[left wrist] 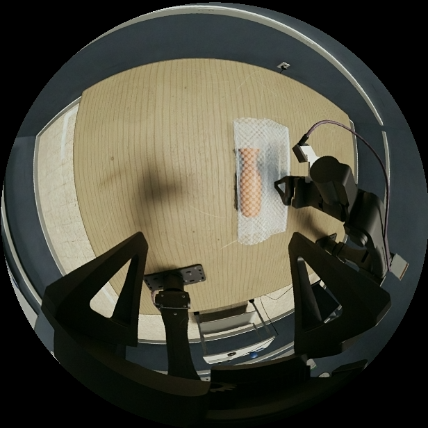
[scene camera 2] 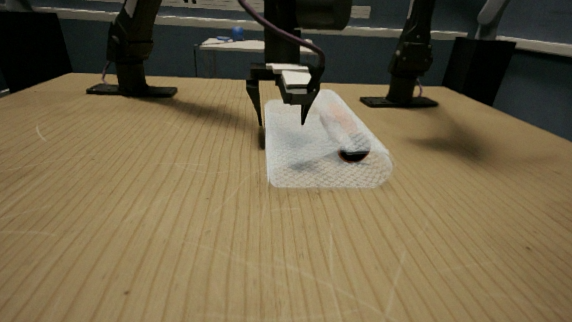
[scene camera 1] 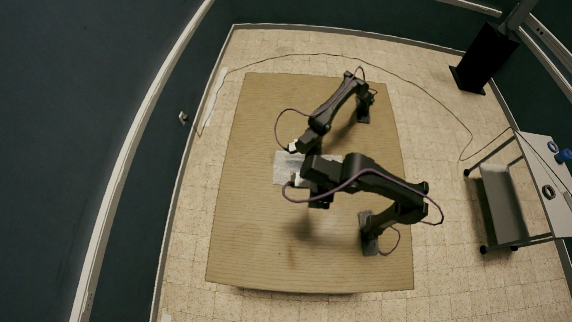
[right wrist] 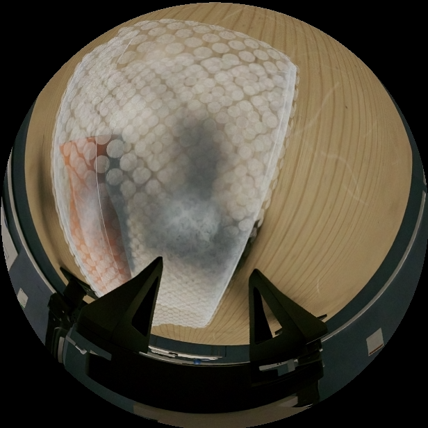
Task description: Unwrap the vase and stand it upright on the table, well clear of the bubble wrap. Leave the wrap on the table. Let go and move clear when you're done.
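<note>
The orange vase (scene camera 2: 342, 120) (left wrist: 251, 182) (right wrist: 82, 210) lies on its side inside the translucent bubble wrap (scene camera 1: 286, 167) (scene camera 2: 310, 167) (left wrist: 269, 136) (right wrist: 200, 90). Its dark mouth shows at the near end in scene camera 2. The wrap extends from the vase toward my right gripper. My right gripper (scene camera 2: 281, 124) (right wrist: 207, 269) is open and points down at the wrap's long edge away from the vase. One fingertip is over the wrap and the other is beyond that edge. My left gripper (left wrist: 216, 240) is wide open and empty, high above the table; its fingers are hidden in scene camera 1.
The wooden table (scene camera 1: 260, 250) (scene camera 2: 150, 240) (left wrist: 125, 130) carries both arm bases. The left arm passes over part of the wrap in scene camera 1, with the right arm close beside it. A cart (scene camera 1: 537, 150) stands beyond the table. A cable runs across the floor.
</note>
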